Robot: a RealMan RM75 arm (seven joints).
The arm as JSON. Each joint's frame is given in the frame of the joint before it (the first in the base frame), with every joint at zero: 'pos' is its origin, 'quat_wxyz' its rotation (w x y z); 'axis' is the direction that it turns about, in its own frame. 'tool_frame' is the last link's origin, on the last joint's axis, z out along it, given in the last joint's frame.
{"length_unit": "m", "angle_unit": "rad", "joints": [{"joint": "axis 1", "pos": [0.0, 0.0, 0.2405], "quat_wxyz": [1.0, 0.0, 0.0, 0.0], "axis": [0.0, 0.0, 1.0]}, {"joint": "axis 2", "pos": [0.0, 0.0, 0.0], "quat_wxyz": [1.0, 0.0, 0.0, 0.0], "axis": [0.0, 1.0, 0.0]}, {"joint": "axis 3", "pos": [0.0, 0.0, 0.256], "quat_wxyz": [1.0, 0.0, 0.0, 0.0], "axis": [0.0, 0.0, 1.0]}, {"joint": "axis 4", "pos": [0.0, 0.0, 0.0], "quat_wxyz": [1.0, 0.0, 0.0, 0.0], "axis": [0.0, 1.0, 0.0]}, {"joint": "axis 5", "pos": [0.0, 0.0, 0.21], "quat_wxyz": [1.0, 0.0, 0.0, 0.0], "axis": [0.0, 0.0, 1.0]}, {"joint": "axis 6", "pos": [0.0, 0.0, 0.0], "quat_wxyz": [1.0, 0.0, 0.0, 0.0], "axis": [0.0, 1.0, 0.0]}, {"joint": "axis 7", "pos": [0.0, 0.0, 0.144], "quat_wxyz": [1.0, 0.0, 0.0, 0.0], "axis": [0.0, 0.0, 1.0]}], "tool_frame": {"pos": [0.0, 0.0, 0.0], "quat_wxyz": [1.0, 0.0, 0.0, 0.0]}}
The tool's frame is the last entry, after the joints.
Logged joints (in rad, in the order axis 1, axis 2, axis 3, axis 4, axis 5, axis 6, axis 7), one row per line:
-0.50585, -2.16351, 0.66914, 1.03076, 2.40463, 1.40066, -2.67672
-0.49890, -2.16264, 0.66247, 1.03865, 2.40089, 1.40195, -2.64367
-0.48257, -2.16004, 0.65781, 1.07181, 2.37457, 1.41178, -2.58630
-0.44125, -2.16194, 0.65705, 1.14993, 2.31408, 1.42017, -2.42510
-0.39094, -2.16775, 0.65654, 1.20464, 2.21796, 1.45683, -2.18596
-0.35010, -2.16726, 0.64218, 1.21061, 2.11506, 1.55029, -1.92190
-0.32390, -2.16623, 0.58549, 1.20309, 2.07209, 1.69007, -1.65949
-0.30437, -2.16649, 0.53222, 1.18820, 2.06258, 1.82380, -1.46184
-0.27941, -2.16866, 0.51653, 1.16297, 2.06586, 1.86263, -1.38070
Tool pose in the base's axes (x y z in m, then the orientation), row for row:
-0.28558, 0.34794, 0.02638, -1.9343, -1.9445, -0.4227
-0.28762, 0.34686, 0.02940, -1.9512, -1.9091, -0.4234
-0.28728, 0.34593, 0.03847, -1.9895, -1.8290, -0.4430
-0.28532, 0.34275, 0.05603, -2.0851, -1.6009, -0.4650
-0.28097, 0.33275, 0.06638, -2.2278, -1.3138, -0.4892
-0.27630, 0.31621, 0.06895, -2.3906, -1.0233, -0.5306
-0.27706, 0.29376, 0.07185, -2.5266, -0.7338, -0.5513
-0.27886, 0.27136, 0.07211, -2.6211, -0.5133, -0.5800
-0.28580, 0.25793, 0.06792, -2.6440, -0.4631, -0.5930
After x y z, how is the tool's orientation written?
As a rotation vector, in radians.
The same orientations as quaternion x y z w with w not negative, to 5 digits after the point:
-0.68535, -0.68896, -0.14977, 0.18221
-0.69368, -0.67871, -0.15052, 0.18844
-0.71178, -0.65436, -0.15849, 0.20017
-0.75940, -0.58306, -0.16936, 0.23381
-0.81906, -0.48302, -0.17986, 0.25195
-0.87412, -0.37417, -0.19401, 0.24139
-0.91585, -0.26599, -0.19984, 0.22479
-0.93908, -0.18390, -0.20780, 0.20281
-0.94334, -0.16523, -0.21157, 0.19505

